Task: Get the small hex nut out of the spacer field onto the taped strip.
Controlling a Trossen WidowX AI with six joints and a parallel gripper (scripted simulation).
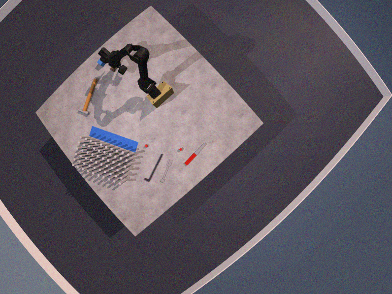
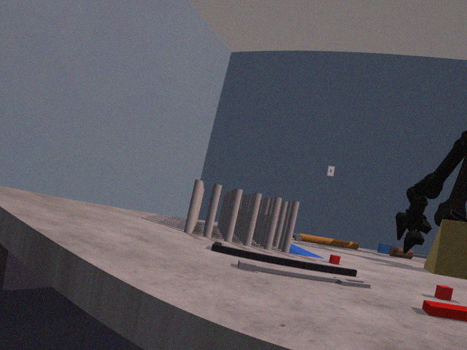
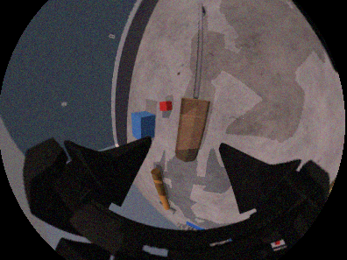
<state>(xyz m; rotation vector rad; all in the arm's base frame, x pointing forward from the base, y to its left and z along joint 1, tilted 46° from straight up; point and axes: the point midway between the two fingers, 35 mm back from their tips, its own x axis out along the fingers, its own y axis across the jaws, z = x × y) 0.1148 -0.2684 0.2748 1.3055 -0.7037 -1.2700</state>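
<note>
Right now the hook tool is 100 mm behind my gripper tip, 40 mm to the right of it and 30 mm below it. From my gripper tip the other things lie so: grey wrench: 850 mm to the left, 160 mm ahead, 40 mm below; blue taped strip: 430 mm to the left, 340 mm ahead, 40 mm below; blue cube: 110 mm to the right, 60 mm ahead, 20 mm below.
</note>
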